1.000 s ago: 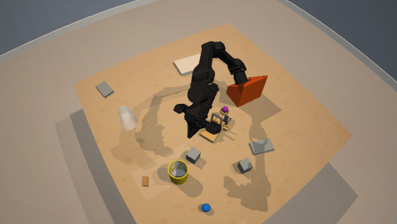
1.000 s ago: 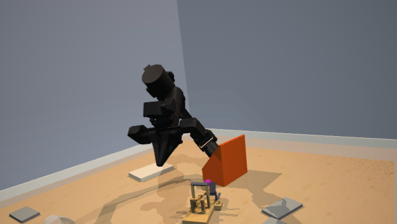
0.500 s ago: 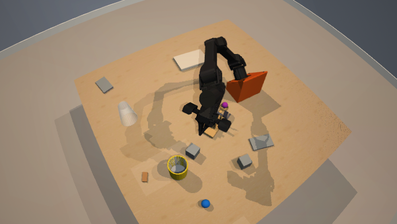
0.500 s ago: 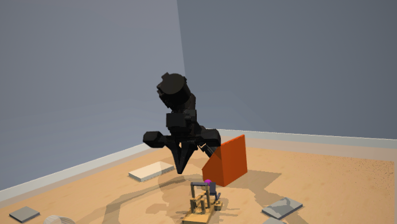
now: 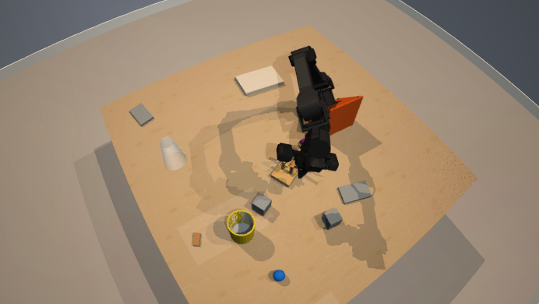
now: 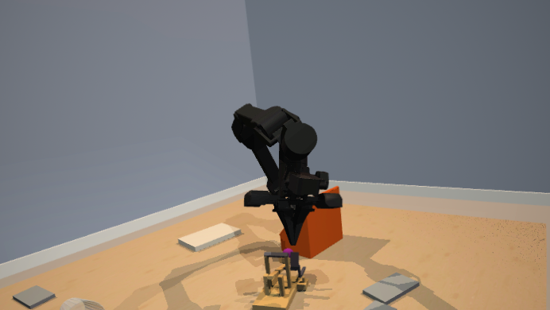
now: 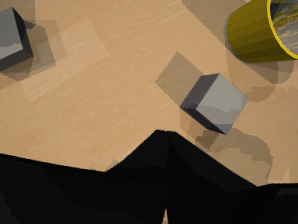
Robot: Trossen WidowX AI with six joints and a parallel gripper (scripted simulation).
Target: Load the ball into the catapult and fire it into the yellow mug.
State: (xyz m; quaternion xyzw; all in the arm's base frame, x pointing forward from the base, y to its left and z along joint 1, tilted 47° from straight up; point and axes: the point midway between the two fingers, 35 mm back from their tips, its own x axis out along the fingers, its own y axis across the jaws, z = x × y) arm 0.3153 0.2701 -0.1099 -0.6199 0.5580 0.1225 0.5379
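My gripper tip is now 16 cm past the purple ball, 18 cm to the left of it and 13 cm above it. Round my gripper tip: blue ball 18 cm ahead, 21 cm to the left, 17 cm below; yellow mug 21 cm ahead, 2 cm to the left, 16 cm below; wooden catapult 10 cm behind, 14 cm to the right, 14 cm below.
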